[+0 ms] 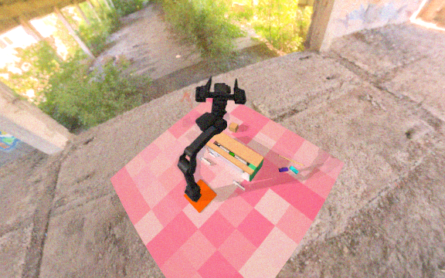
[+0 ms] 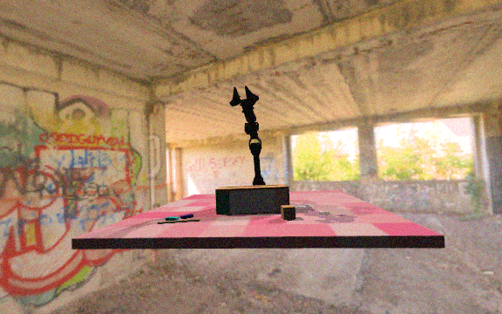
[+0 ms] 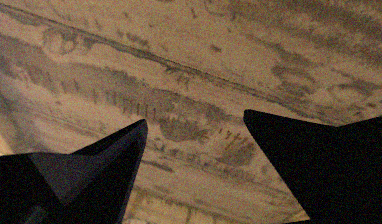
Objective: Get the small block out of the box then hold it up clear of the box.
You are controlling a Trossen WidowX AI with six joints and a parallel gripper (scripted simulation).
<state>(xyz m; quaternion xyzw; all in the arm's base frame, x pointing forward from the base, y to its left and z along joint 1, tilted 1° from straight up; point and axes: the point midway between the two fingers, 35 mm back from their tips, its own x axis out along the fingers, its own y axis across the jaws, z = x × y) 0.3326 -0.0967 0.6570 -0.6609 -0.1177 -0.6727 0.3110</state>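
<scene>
Right now my gripper tip is 640 mm above the box, 50 mm to the right of it and 10 mm short of it. From my gripper tip the other things lie so: tan cube 680 mm below, 270 mm ahead, 180 mm to the left; green block 620 mm below, 40 mm to the left, 20 mm ahead; purple piece 700 mm below, 300 mm to the right, 130 mm ahead.
</scene>
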